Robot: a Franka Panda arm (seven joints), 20 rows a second.
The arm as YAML. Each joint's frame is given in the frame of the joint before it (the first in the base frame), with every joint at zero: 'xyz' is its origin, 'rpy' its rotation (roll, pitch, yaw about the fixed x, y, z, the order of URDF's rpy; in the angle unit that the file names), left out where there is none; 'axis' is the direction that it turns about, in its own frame. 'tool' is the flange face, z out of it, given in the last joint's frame.
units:
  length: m
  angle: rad
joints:
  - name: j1
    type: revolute
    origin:
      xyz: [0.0, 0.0, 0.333]
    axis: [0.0, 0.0, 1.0]
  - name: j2
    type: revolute
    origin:
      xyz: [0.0, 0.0, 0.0]
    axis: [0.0, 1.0, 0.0]
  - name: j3
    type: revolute
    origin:
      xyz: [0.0, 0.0, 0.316]
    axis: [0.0, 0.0, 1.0]
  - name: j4
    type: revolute
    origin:
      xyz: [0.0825, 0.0, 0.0]
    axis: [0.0, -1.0, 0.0]
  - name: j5
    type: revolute
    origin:
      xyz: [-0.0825, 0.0, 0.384]
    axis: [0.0, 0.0, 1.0]
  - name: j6
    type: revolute
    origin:
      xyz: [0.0, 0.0, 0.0]
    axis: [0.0, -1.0, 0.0]
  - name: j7
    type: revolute
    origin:
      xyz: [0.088, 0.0, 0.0]
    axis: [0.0, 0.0, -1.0]
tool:
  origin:
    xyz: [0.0, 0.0, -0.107]
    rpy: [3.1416, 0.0, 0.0]
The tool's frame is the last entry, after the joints.
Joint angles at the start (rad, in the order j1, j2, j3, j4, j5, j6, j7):
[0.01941, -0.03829, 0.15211, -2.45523, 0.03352, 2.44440, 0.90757]
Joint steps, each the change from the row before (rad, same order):
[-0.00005, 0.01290, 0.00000, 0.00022, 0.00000, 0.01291, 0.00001]
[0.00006, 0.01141, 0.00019, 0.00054, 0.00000, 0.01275, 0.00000]
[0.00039, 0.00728, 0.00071, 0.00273, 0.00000, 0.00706, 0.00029]
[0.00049, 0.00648, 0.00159, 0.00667, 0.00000, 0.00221, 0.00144]
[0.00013, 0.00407, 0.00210, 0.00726, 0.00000, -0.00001, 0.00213]
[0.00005, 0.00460, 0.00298, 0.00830, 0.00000, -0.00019, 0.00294]
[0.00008, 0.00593, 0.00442, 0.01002, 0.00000, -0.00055, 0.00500]
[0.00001, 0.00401, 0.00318, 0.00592, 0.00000, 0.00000, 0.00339]
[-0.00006, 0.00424, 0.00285, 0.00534, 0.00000, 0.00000, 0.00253]
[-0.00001, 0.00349, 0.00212, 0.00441, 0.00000, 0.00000, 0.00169]
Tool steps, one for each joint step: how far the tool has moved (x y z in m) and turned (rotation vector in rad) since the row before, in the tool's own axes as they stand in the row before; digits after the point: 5 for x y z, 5 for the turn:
[0.00070, -0.00075, 0.00486, 0.00127, -0.00108, 0.00032]
[0.00063, -0.00092, 0.00406, 0.00244, 0.00007, -0.00001]
[0.00045, -0.00144, 0.00177, 0.00263, 0.00077, -0.00069]
[0.00057, -0.00249, 0.00031, 0.00255, 0.00064, -0.00061]
[0.00053, -0.00261, -0.00086, 0.00299, 0.00131, -0.00014]
[0.00040, -0.00311, -0.00098, 0.00334, 0.00137, -0.00013]
[0.00009, -0.00396, -0.00095, 0.00357, 0.00109, 0.00047]
[-0.00016, -0.00250, -0.00033, 0.00204, 0.00041, 0.00021]
[-0.00014, -0.00220, 0.00001, 0.00142, -0.00009, -0.00023]
[-0.00004, -0.00176, 0.00000, 0.00119, -0.00007, -0.00039]

